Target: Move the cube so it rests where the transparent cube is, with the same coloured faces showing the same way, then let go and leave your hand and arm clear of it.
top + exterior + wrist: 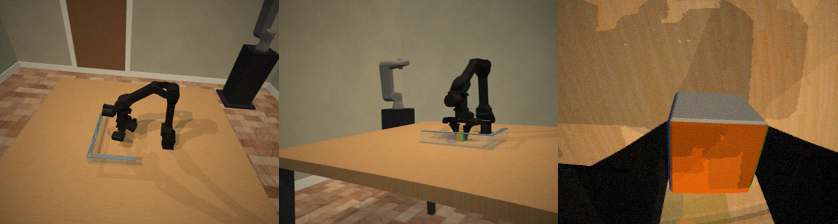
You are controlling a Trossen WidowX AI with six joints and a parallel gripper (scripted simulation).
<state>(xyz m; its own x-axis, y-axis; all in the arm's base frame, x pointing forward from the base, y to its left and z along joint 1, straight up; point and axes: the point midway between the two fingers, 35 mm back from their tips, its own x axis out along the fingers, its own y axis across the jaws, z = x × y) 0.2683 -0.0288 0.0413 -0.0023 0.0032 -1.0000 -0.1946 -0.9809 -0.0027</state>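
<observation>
Right now my hand is 60 mm short of the transparent cube, 30 mm to the left of it and 20 mm above it.
</observation>
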